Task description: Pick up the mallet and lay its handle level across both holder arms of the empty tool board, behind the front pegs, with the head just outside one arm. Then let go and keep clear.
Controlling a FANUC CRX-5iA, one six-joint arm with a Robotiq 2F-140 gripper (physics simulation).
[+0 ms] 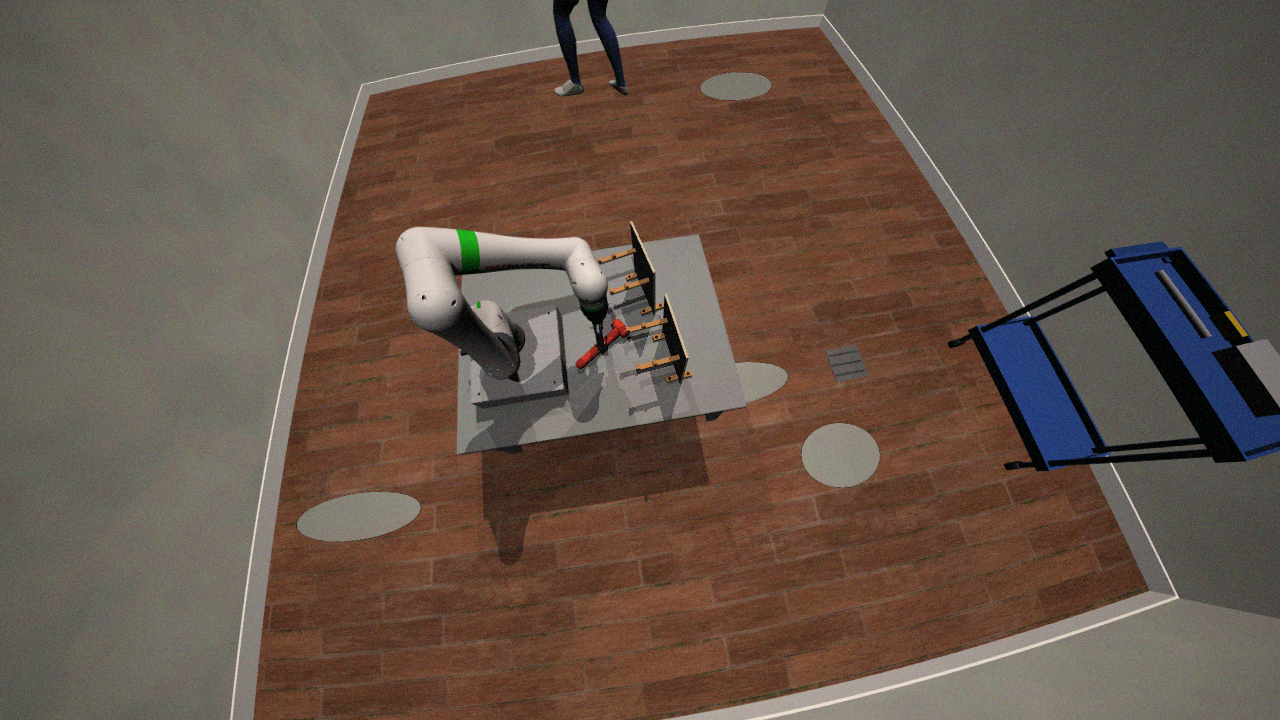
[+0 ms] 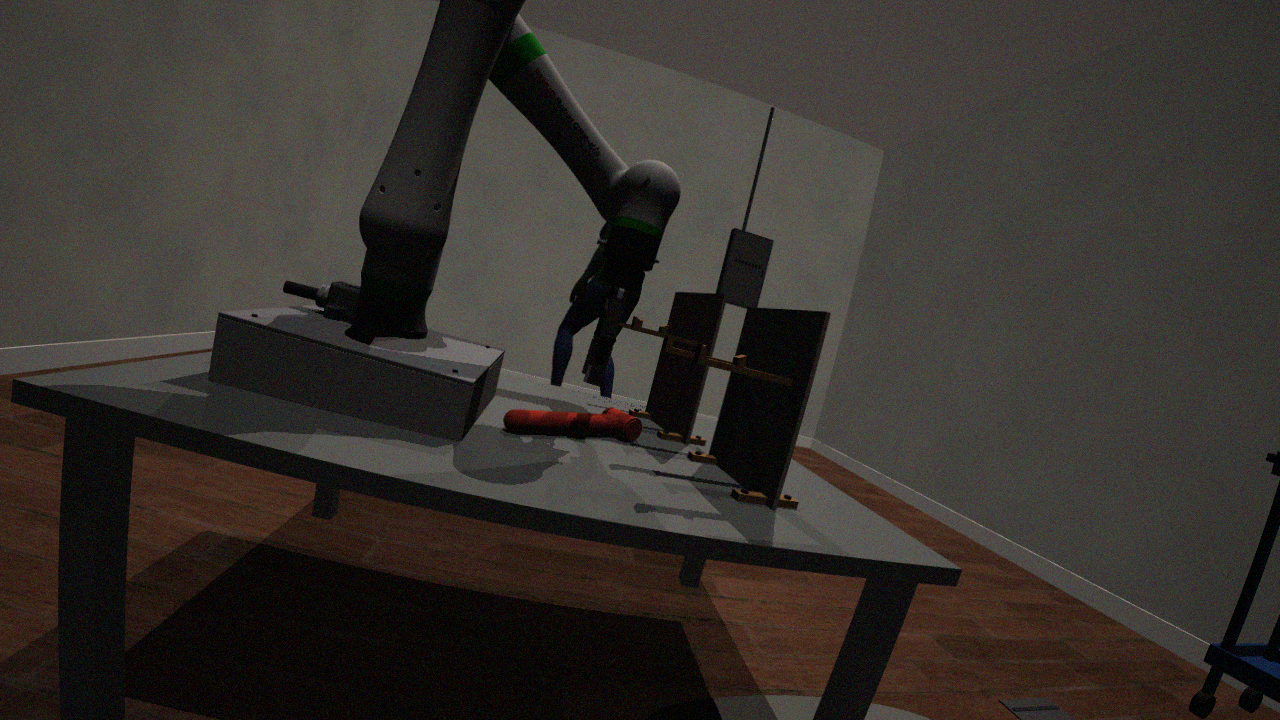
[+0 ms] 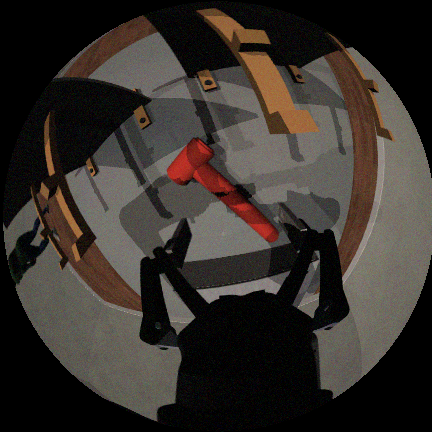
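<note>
The red mallet (image 1: 594, 351) (image 2: 554, 422) (image 3: 255, 221) lies on the table, its head toward the boards. My gripper (image 1: 600, 338) (image 2: 594, 368) (image 3: 233, 219) is open and empty above the handle, its fingertips clear of it. Two dark upright boards stand side by side: the far board (image 1: 640, 261) (image 2: 675, 394) (image 3: 100, 105) and the near board (image 1: 675, 338) (image 2: 760, 420) (image 3: 185, 40). Each has two wooden holder arms with pegs, such as the near board's arm (image 1: 657, 363) (image 3: 277, 95). I see no tool on either board.
The robot's base block (image 1: 537, 358) (image 2: 340, 376) stands on the grey table (image 1: 707, 376) (image 2: 554, 492) beside the mallet's handle end. Small wooden feet (image 3: 207, 81) stick out below the boards. A person (image 1: 604, 35) stands beyond the table, and a blue cart (image 1: 1038, 394) stands at the right.
</note>
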